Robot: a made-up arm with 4 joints. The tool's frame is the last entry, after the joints.
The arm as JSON. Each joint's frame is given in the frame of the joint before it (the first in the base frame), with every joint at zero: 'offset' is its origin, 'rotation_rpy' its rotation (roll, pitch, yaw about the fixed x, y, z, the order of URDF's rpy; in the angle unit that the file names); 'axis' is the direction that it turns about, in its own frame. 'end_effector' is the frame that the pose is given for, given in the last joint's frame.
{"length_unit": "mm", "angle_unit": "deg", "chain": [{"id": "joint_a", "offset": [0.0, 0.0, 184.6], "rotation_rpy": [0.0, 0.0, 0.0], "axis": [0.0, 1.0, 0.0]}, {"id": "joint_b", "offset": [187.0, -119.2, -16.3], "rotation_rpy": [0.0, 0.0, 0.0], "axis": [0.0, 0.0, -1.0]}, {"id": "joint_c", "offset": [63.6, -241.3, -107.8], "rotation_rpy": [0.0, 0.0, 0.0], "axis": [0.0, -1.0, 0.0]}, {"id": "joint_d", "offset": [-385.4, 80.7, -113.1], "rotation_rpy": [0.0, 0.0, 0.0], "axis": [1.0, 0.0, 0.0]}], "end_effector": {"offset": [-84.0, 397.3, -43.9], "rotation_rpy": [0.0, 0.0, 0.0]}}
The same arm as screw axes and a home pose.
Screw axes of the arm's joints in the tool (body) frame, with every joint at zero. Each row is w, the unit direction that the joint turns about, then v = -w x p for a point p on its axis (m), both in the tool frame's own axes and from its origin. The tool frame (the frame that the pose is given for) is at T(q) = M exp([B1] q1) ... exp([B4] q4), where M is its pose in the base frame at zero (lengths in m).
B1: w 0 1 0 v -0.2811 0.0000 0.2188
B2: w 0 0 -1 v 0.2367 0.4058 0.0000
B3: w 0 -1 0 v 0.1570 0.0000 -0.4694
B4: w 1 0 0 v 0.0000 0.0439 0.3973
M: xyz -0.2188 0.1175 -0.0965 (m) rpy 0.0000 0.0000 0.0000 (rad, as in URDF)

